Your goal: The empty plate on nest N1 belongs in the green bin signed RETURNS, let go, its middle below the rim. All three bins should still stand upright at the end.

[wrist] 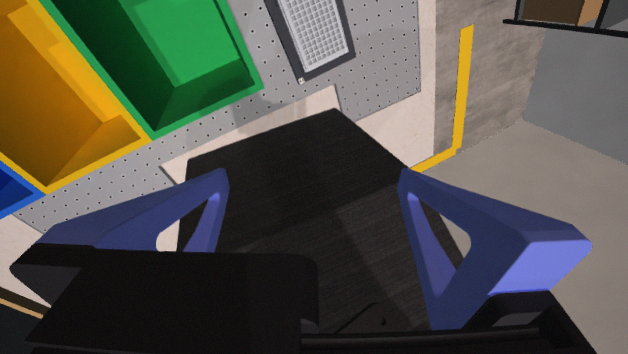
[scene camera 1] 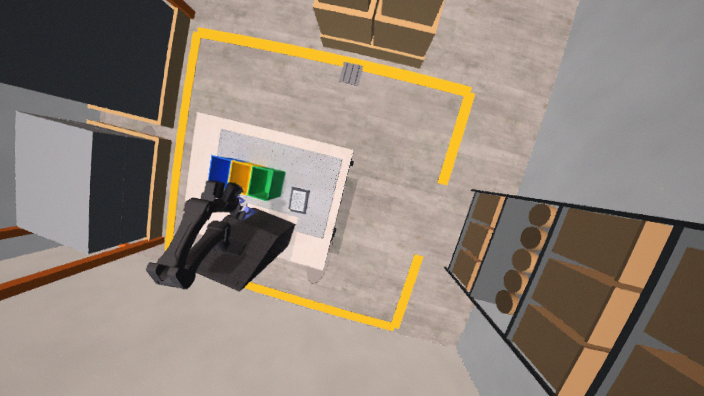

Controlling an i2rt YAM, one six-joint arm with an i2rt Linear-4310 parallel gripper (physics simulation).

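Seen in the pictures: gripper, fingertip midpoint: (wrist: 313, 177) (scene camera 1: 249, 206); arm's base, link origin: (scene camera 1: 222, 245).
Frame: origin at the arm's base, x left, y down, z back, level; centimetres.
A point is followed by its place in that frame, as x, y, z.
Observation:
The light grey plate with a fine grid surface (scene camera 1: 299, 200) @[-27.4, 36.3, -17.6] (wrist: 320, 30) @[-26.7, 37.3, -15.8] lies in a dark rectangular nest (scene camera 1: 291, 200) (wrist: 327, 66) to the right of the bins. The nest's small label is unreadable. The green bin (scene camera 1: 276, 184) @[-15.9, 29.2, -28.5] (wrist: 210, 90) @[-8.4, 26.7, -21.5] stands upright; no object shows in the visible part of its inside. The yellow bin (scene camera 1: 241, 178) @[8.7, 31.7, -32.5] (wrist: 70, 90) @[8.8, 38.1, -32.3] and the blue bin (scene camera 1: 219, 170) @[20.8, 28.1, -37.8] (wrist: 12, 192) @[17.8, 25.6, -28.5] stand upright to its left. My gripper (scene camera 1: 246, 205) @[-13.3, 4.5, -19.0] (wrist: 313, 177) @[-13.3, 4.5, -19.0] is open and empty, in front of the bins and apart from the plate.
A big black block (scene camera 1: 265, 230) @[-14.9, 14.5, -3.7] (wrist: 300, 160) @[-11.0, 26.0, -5.4] stands at the table's front, below the fingers in the wrist view. The perforated board (scene camera 1: 320, 165) @[-41.5, 38.9, -40.0] (wrist: 385, 60) @[-36.0, 38.9, -3.0] lies on the pale table (scene camera 1: 275, 137) @[-11.6, 40.2, -58.9], under the bins and nest. Yellow floor lines (scene camera 1: 280, 48) surround the table.

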